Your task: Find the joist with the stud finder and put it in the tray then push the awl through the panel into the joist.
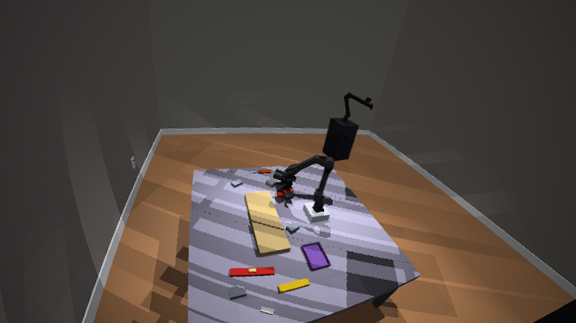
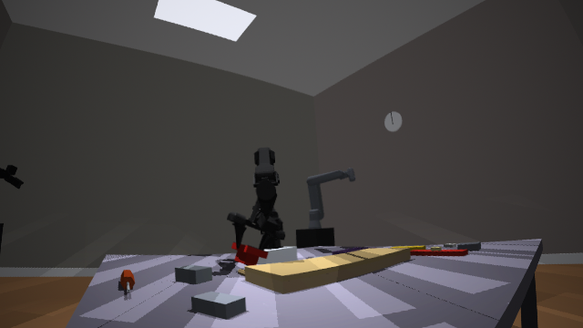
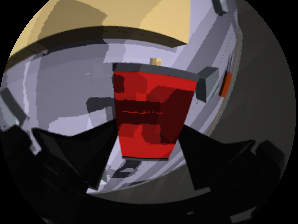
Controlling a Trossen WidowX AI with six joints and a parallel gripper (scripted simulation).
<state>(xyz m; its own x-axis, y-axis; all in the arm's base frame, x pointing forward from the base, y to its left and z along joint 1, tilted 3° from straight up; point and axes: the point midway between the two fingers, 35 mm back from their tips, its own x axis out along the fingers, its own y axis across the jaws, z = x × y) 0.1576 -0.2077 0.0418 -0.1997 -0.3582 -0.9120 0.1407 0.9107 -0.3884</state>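
Right now my gripper tip is 6 cm above the awl and 3 cm to the left of it. Also, from my gripper tip: orange-handled tool 37 cm to the right, 8 cm ahead, 5 cm below; red stud finder 2 cm below, 1 cm to the right, 1 cm ahead; purple tray 52 cm to the left, 5 cm below, 4 cm ahead.
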